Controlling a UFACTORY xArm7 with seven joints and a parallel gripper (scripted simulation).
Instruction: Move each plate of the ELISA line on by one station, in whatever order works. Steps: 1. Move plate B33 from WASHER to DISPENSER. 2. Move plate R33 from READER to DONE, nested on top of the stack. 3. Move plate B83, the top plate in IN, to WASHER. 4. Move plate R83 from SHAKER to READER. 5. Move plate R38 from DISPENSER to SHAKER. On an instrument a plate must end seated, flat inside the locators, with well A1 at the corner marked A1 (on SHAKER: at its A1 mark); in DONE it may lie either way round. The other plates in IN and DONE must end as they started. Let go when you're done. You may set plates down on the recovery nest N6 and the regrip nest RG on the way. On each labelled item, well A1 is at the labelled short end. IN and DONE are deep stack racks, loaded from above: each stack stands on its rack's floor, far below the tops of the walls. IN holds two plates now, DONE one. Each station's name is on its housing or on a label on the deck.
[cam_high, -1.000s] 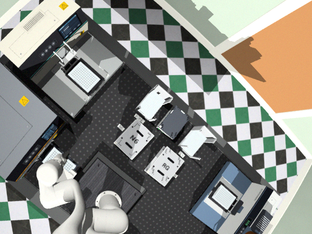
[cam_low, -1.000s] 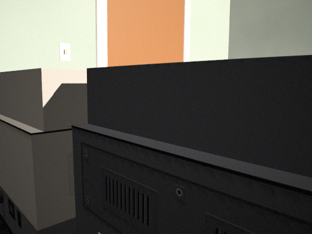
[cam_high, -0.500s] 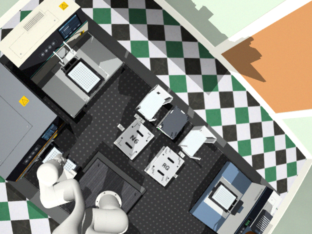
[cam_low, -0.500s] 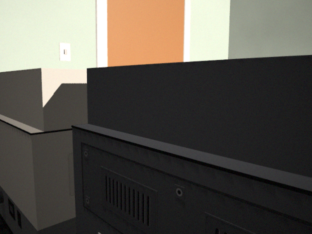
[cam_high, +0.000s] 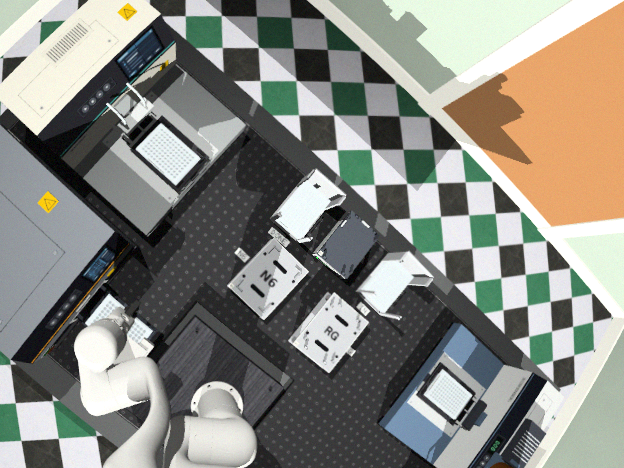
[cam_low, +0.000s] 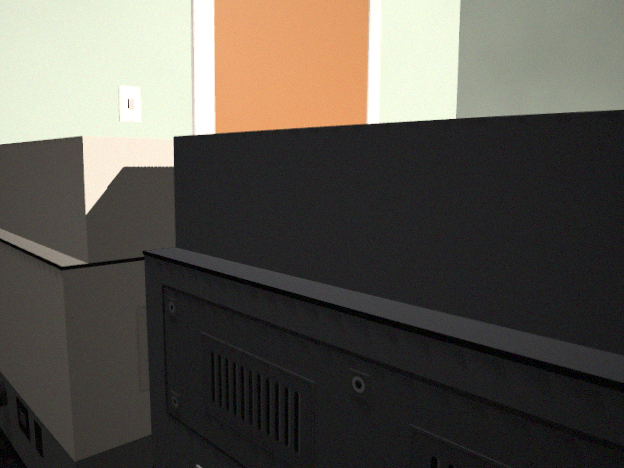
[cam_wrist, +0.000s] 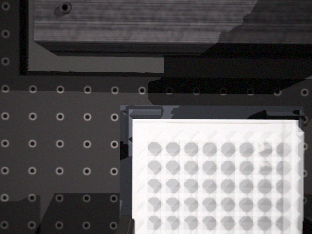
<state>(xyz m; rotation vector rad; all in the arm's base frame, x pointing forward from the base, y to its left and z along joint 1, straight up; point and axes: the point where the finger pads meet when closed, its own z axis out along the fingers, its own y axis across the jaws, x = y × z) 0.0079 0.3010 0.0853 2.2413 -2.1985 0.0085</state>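
My hand is 20 mm above the dark reader nest. From my hand the other things lie so: N6 nest (310 mm ahead, 200 mm to the right, 90 mm below); regrip nest RG (400 mm to the right, 310 mm ahead, 70 mm below).
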